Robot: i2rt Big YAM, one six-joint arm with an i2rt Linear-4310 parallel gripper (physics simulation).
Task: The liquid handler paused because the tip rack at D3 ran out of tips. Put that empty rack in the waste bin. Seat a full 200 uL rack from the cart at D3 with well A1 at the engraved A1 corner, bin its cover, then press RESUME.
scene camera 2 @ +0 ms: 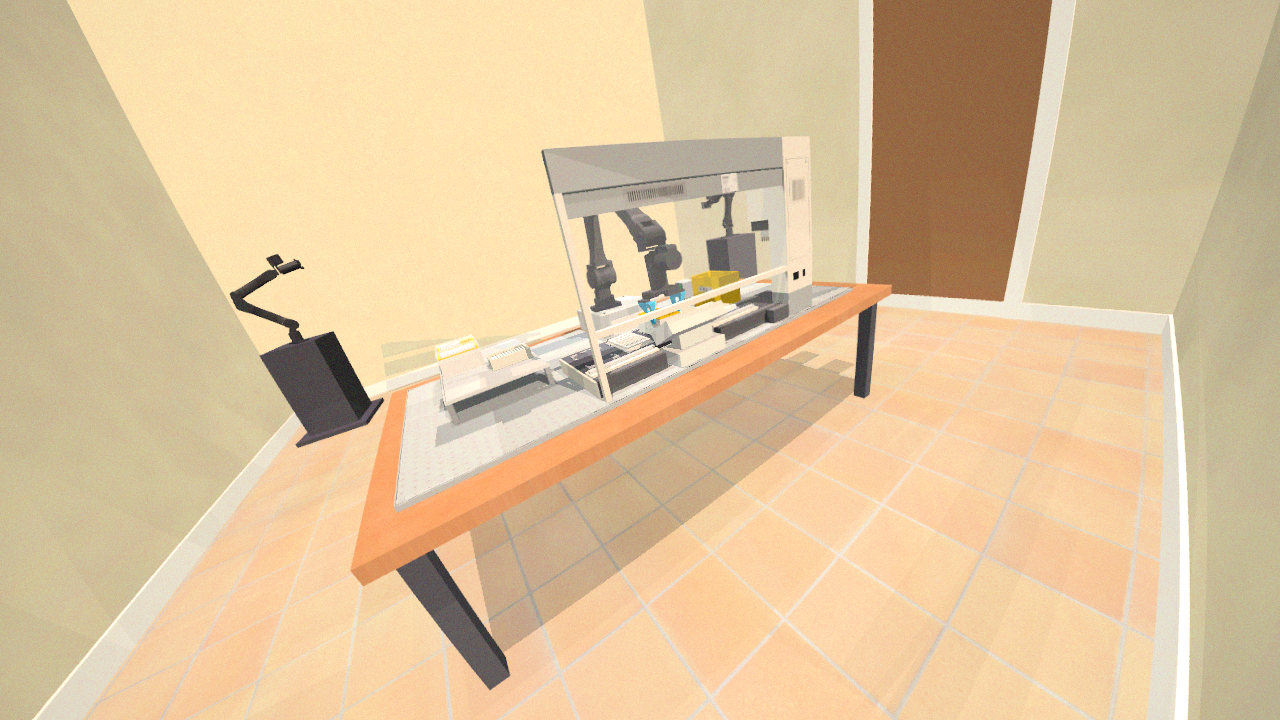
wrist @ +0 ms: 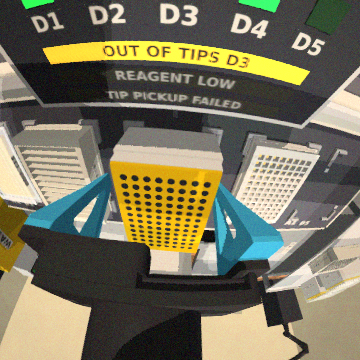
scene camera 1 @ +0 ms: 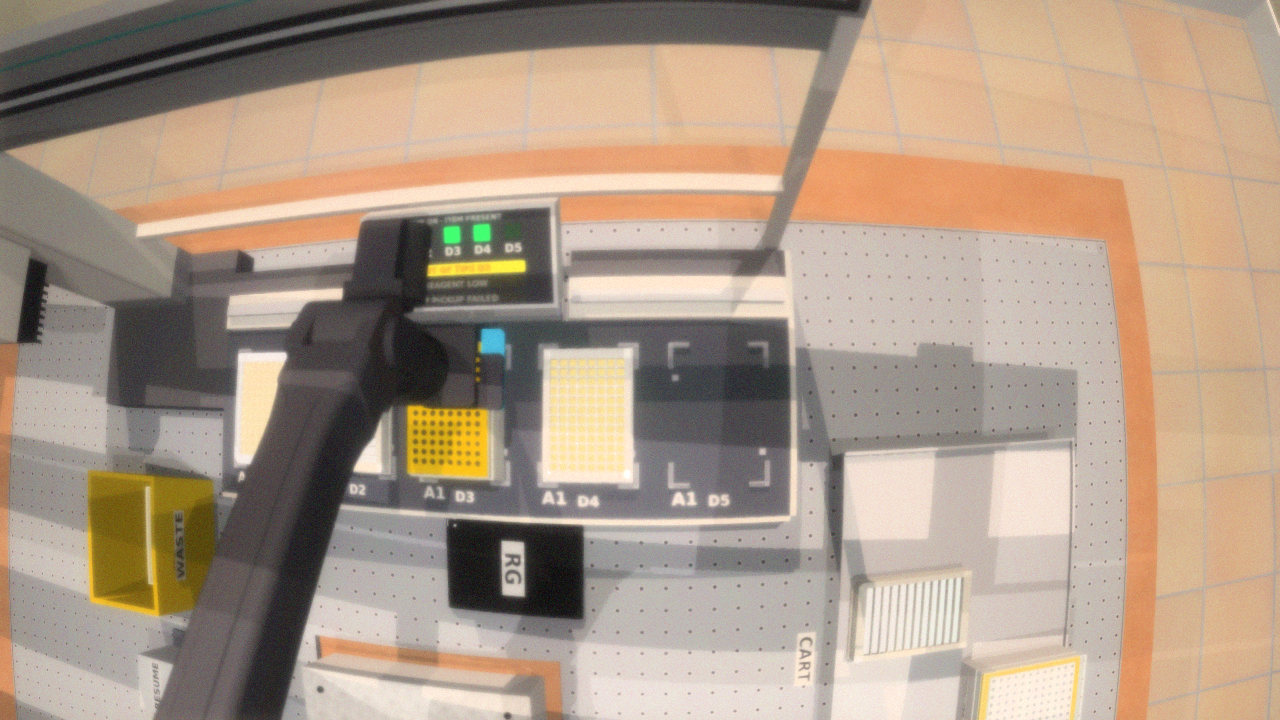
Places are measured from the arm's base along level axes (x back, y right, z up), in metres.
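Pixels of known places: gripper, between the fingertips: point(scene camera 2: 666, 319) point(wrist: 161, 181) point(scene camera 1: 448, 377).
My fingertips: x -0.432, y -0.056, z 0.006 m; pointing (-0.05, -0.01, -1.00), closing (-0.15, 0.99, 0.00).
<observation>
Ahead of a thing's pixels: the offset from my fingertips to its top centre. "pt": to the spot under its first point.
The empty yellow tip rack @(dx +0.031, dy +0.009, dz +0.020 m) point(scene camera 1: 447, 441) point(wrist: 165, 205), with dark open holes, stands at D3. My gripper point(wrist: 161, 181) point(scene camera 2: 663, 308) is open, one blue finger beside each long side of this rack; contact cannot be told. In scene camera 1 the arm hides the rack's far part. The yellow waste bin @(dx +0.258, dy -0.384, dz +0.046 m) point(scene camera 1: 198, 519) point(scene camera 2: 716, 286) point(wrist: 7, 235) stands left of the deck. A yellow-edged rack @(dx +0.262, dy +0.631, dz +0.042 m) point(scene camera 1: 1029, 694) point(scene camera 2: 454, 347), partly cut off in scene camera 1, is on the cart @(dx +0.219, dy +0.556, dz -0.023 m) point(scene camera 1: 957, 555); its cover cannot be made out. The RESUME box @(dx +0.432, dy -0.339, dz +0.015 m) point(scene camera 1: 156, 680) is partly hidden by the arm.
The status screen @(pt dx -0.094, dy +0.074, dz +0.010 m) point(scene camera 1: 537, 286) point(wrist: 180, 77) behind D3 reads OUT OF TIPS D3. A white rack @(dx +0.012, dy +0.133, dz -0.028 m) point(scene camera 1: 588, 416) point(wrist: 275, 185) stands at D4, right of D3. A slatted item @(dx +0.048, dy -0.112, dz -0.011 m) point(wrist: 55, 165) is at D2. A black RG block @(dx +0.180, dy +0.073, dz -0.075 m) point(scene camera 1: 559, 573) lies before the deck. A striped item @(dx +0.175, dy +0.481, dz +0.003 m) point(scene camera 1: 913, 613) is on the cart.
</observation>
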